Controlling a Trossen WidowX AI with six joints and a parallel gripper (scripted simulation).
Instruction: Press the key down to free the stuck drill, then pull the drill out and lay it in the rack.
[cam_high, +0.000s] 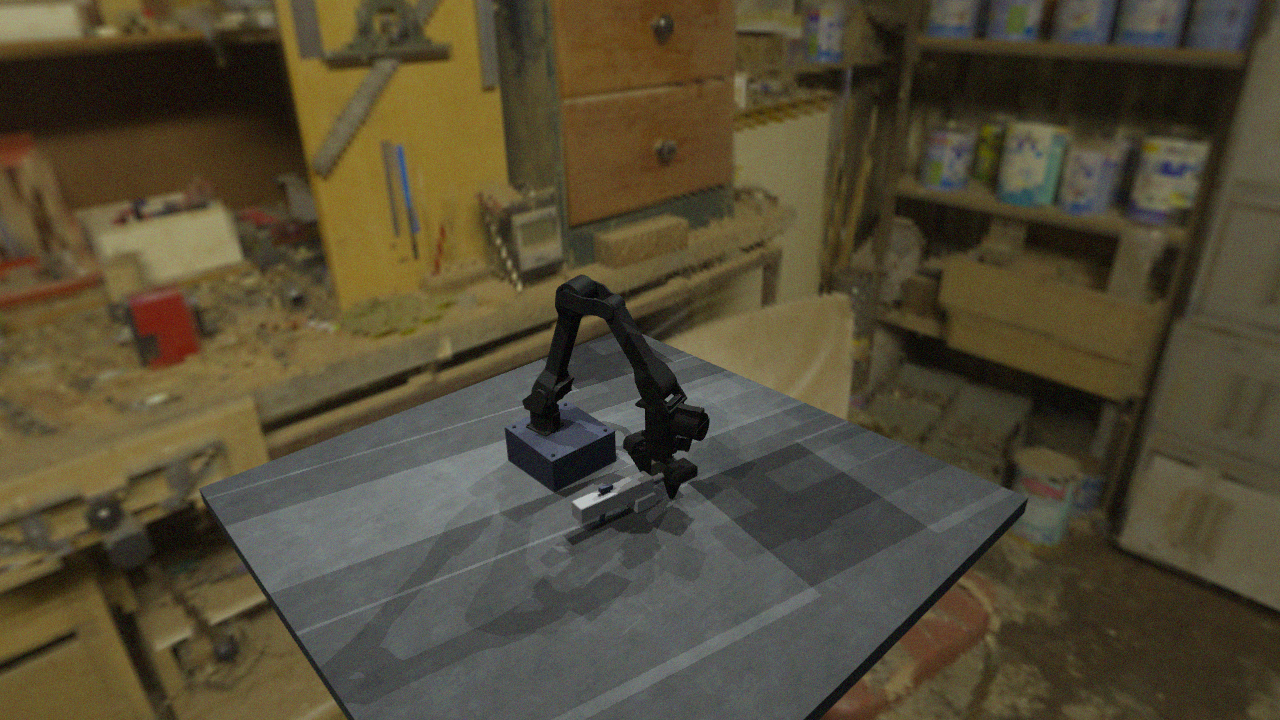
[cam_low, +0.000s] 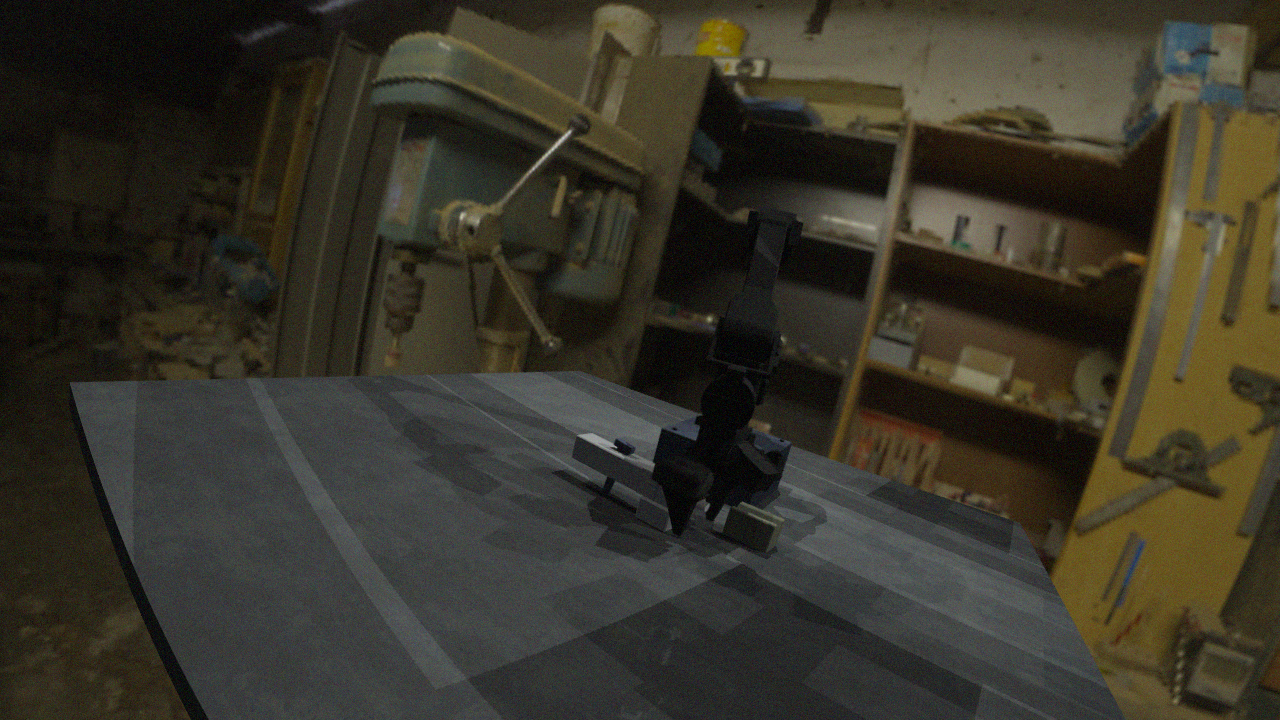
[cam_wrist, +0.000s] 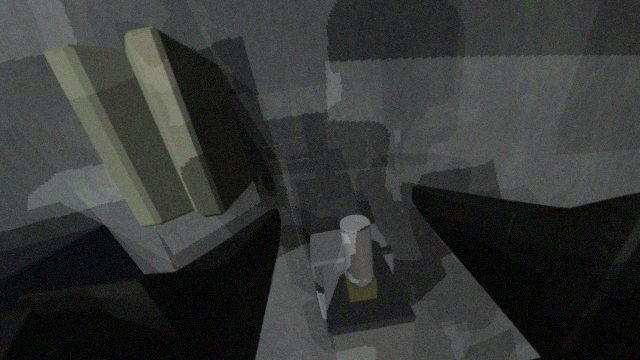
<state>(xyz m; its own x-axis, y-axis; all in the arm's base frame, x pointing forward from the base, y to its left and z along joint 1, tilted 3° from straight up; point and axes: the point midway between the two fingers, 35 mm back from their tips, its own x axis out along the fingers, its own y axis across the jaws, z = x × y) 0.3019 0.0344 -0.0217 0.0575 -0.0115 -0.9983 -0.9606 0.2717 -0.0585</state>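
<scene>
The drill lies 2 cm behind my gripper tip, 5 cm to the right of it and 3 cm above it. Round my gripper tip: small dark key 4 cm behind, 13 cm to the right, 4 cm above; then rack 6 cm behind, 7 cm to the left.
</scene>
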